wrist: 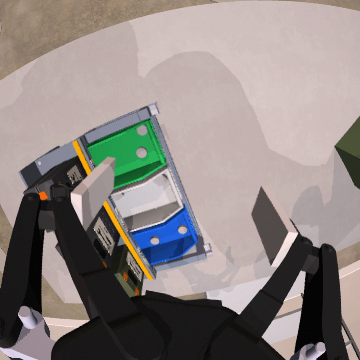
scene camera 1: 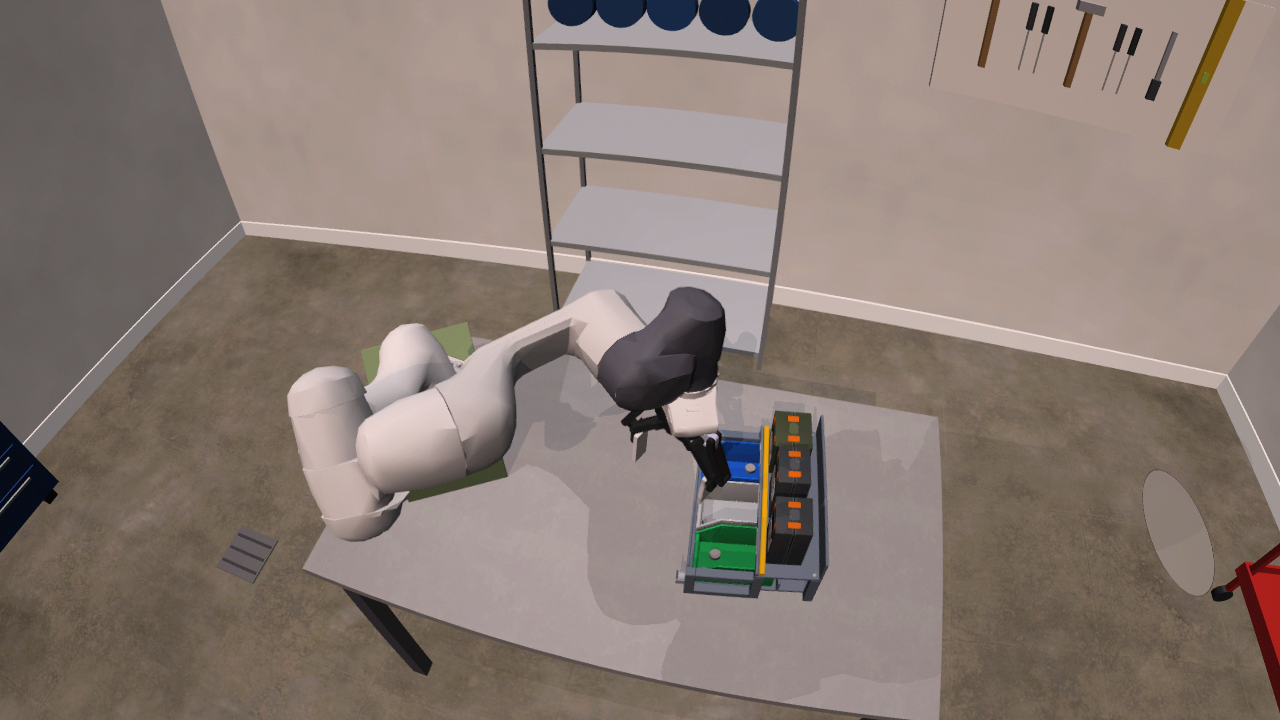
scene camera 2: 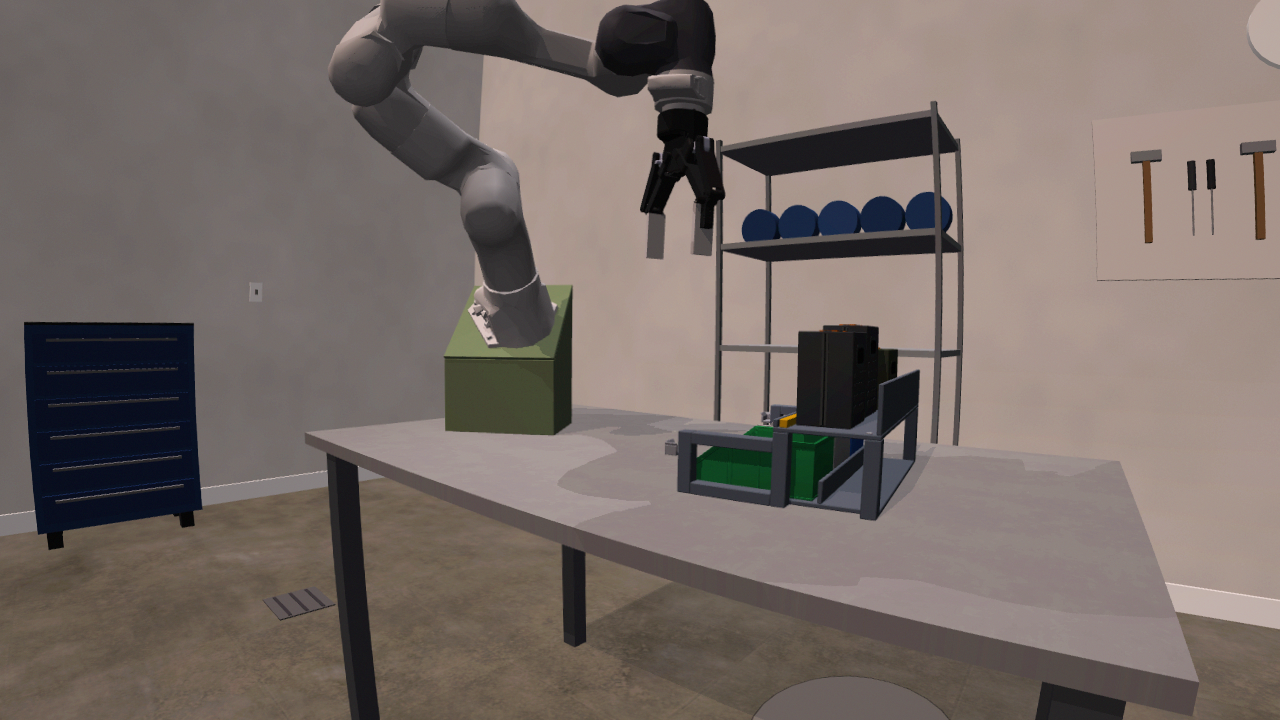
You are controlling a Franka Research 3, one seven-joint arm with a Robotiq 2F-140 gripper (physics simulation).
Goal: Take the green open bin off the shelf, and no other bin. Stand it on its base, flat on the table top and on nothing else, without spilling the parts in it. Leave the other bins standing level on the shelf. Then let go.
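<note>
The green open bin (scene camera 1: 729, 544) (scene camera 2: 733, 467) (wrist: 117, 150) stands in the low tier of the grey shelf (scene camera 1: 723, 589) (scene camera 2: 780, 470) (wrist: 117, 124), at one end of the row. Two round grey parts show in it in the wrist view. The white bin (scene camera 1: 732, 510) (wrist: 150, 197) is beside it, and the blue bin (scene camera 1: 738, 452) (wrist: 167, 242) is beyond that. The shelf stands on the table top (scene camera 1: 537, 555) (scene camera 2: 626, 510). My gripper (scene camera 1: 677, 465) (scene camera 2: 679, 250) (wrist: 186, 187) is open and empty, high above the table, its fingers pointing down. In the wrist view one finger pad partly covers the shelf's yellow strip.
Dark boxes with orange marks (scene camera 1: 790, 532) (scene camera 2: 836, 380) stand on the shelf's upper deck, behind the yellow strip (scene camera 1: 764, 501) (wrist: 127, 237). A raised back panel (scene camera 1: 822, 492) (scene camera 2: 898, 402) edges that deck. The arm's green base (scene camera 2: 501, 394) stands at the table's other end.
</note>
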